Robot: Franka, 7 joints.
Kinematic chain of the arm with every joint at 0, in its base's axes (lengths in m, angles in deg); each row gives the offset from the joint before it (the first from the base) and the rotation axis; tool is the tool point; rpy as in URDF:
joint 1: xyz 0 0 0.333 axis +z
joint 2: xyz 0 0 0 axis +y
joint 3: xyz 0 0 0.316 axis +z
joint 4: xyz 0.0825 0 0 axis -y
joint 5: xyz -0.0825 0 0.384 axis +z
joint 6: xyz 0 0 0 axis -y
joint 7: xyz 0.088 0 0 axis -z
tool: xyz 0 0 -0.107 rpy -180 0 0
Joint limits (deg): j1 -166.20..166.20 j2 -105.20..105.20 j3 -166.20..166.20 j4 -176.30..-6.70 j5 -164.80..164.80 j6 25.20..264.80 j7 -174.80..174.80
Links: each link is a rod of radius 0.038 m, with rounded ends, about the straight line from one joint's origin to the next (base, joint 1, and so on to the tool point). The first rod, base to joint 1, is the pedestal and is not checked.
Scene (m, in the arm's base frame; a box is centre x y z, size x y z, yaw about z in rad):
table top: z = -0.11
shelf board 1: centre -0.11 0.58 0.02 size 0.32 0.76 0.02 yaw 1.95
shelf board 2: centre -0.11 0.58 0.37 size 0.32 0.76 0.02 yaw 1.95
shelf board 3: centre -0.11 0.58 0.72 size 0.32 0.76 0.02 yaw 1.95
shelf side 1: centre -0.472 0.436 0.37 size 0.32 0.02 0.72 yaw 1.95
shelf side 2: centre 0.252 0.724 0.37 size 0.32 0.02 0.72 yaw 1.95
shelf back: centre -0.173 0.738 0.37 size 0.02 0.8 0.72 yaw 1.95
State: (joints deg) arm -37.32 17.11 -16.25 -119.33 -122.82 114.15 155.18
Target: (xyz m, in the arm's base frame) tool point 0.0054 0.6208 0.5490
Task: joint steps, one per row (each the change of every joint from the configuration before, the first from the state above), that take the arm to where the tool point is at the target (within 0.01 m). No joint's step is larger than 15 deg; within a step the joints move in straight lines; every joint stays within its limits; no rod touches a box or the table.
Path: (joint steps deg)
1: 12.89 -11.22 8.33 -5.89 0.92 0.15 0.00
2: 12.88 -11.23 8.33 -5.89 0.93 0.15 0.00
3: 12.89 -11.22 8.34 -5.88 0.92 0.16 0.00
4: 12.88 -11.23 8.33 -5.89 0.92 0.15 0.00
5: 12.89 -11.22 8.33 -5.89 0.93 0.15 0.00
6: 12.88 -11.23 8.33 -5.89 0.92 0.15 0.00
7: -0.56 13.91 5.55 11.61 -2.22 2.89 0.00
8: -0.56 13.90 5.55 11.61 -2.23 2.88 0.00
9: -0.57 13.90 5.54 11.61 -2.22 2.88 0.00
10: -0.56 13.90 5.55 11.61 -2.23 2.88 0.00

